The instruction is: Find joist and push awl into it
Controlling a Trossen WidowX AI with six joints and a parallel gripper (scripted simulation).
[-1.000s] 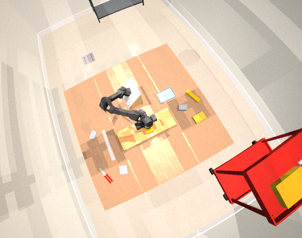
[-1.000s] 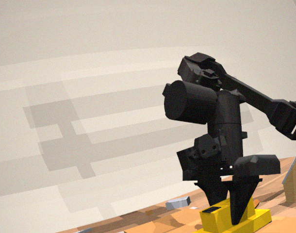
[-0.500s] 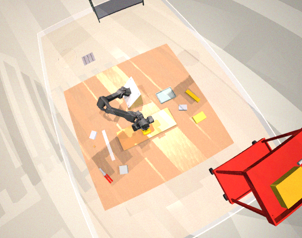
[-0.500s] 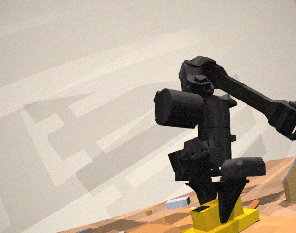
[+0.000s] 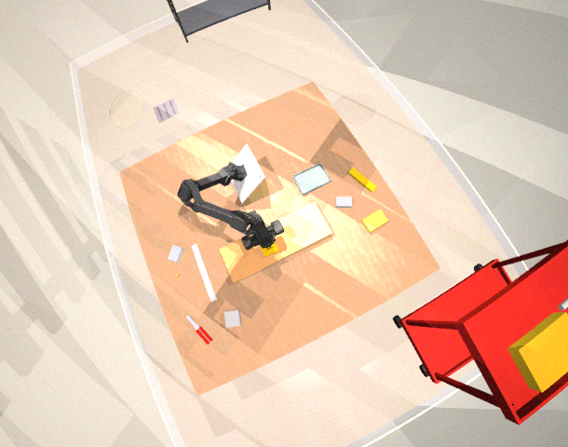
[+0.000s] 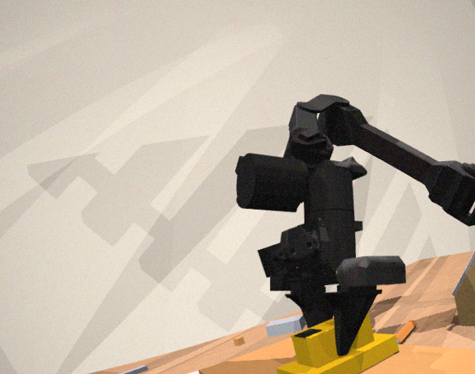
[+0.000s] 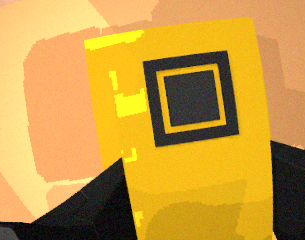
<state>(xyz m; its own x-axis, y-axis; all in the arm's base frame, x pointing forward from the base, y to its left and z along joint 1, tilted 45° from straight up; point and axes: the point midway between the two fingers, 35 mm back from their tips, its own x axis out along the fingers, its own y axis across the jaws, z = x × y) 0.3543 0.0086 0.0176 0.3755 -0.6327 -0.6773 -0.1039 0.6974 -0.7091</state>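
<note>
The grey tray is 33 cm to the left of my gripper tip, 25 cm behind it and 5 cm below it. From my gripper tip the other things lie so: yellow stud finder 2 cm above, 1 cm ahead; metal ruler 34 cm to the right, 6 cm below, 1 cm ahead; awl 15 cm behind, 9 cm to the right, 6 cm below.
</note>
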